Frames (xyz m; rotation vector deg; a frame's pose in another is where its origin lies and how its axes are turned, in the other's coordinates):
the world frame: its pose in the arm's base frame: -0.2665 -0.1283 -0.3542 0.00 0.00 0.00
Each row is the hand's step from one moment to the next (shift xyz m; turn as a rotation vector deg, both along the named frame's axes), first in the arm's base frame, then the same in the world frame.
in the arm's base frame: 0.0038 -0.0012 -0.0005 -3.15 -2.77 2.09
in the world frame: 0.0038 -0.0012 -0.0005 -3.15 -2.77 2.09
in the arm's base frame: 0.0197 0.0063 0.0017 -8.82 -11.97 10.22
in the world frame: 0.0197 0.0063 0.0017 -8.82 -11.97 10.22
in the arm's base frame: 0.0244 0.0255 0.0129 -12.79 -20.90 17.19
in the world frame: 0.0244 0.0255 0.0129 -12.79 -20.90 17.19
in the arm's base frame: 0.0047 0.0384 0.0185 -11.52 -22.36 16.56
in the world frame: 0.0047 0.0384 0.0185 -11.52 -22.36 16.56
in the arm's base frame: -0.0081 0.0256 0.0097 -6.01 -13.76 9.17
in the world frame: -0.0081 0.0256 0.0097 -6.01 -13.76 9.17
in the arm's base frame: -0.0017 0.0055 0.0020 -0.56 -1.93 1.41
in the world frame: -0.0017 0.0055 0.0020 -0.56 -1.93 1.41
